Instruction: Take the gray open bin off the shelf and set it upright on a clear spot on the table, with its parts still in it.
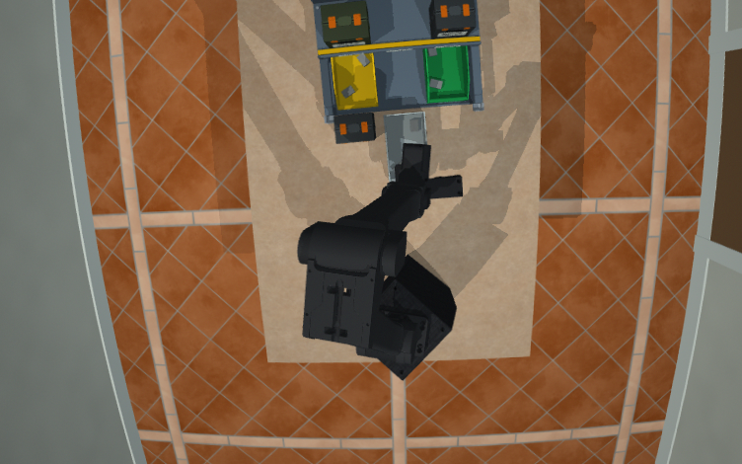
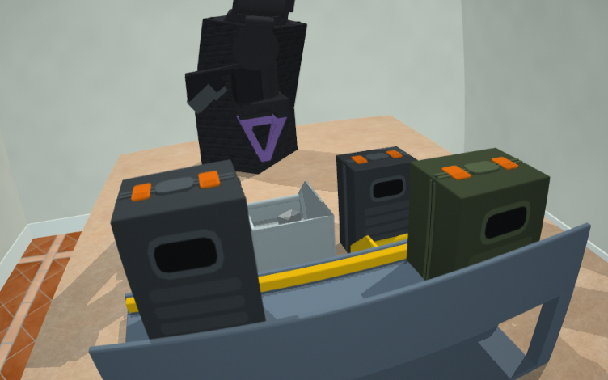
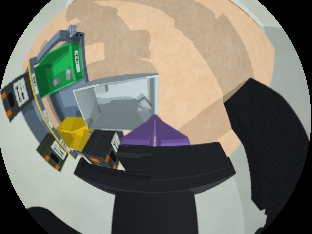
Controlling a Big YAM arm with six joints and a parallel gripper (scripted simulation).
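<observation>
Now: hand 8 cm short of the gray open bin, 1 cm to the right of it and 7 cm above it. Round my hand: green bin: 29 cm ahead, 6 cm to the right, 7 cm below; yellow bin: 25 cm ahead, 16 cm to the left, 7 cm below; yellow rail: 32 cm ahead, 6 cm to the left.
</observation>
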